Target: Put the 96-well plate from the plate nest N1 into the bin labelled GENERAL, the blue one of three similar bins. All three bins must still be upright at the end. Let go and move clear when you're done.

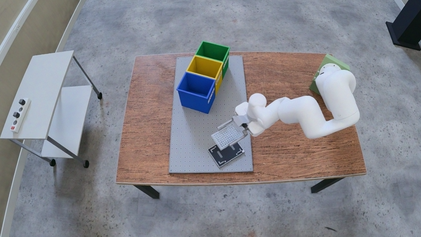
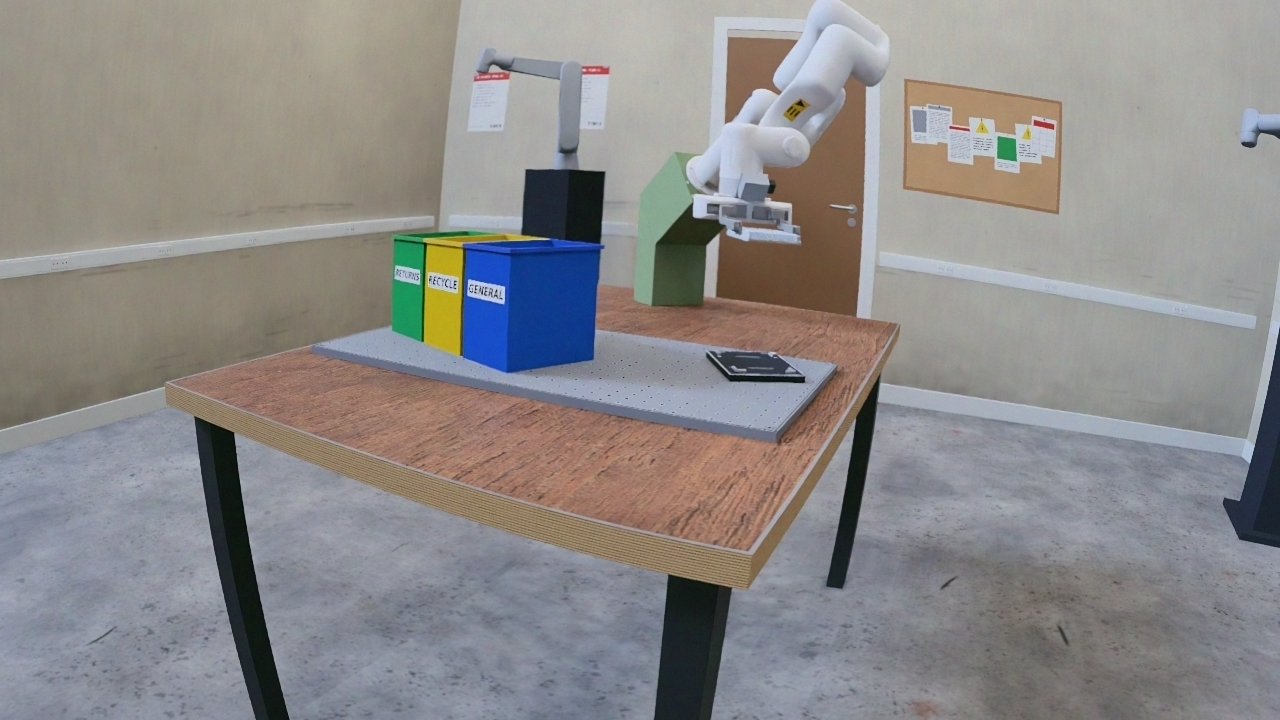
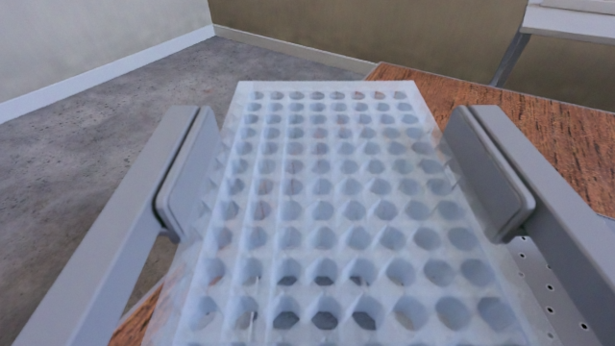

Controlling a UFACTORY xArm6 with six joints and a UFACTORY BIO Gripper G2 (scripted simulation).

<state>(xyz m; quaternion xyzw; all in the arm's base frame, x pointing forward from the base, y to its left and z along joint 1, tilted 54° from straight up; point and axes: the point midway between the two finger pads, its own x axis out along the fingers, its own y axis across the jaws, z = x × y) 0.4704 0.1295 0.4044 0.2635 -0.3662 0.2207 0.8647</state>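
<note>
Right now the blue general bin is 280 mm to the right of my hand, 210 mm ahead of it and 140 mm below it. Round my hand: yellow recycle bin (410 mm to the right, 190 mm ahead, 140 mm below); then black plate nest N1 (220 mm below); then clear 96-well plate (10 mm below).
</note>
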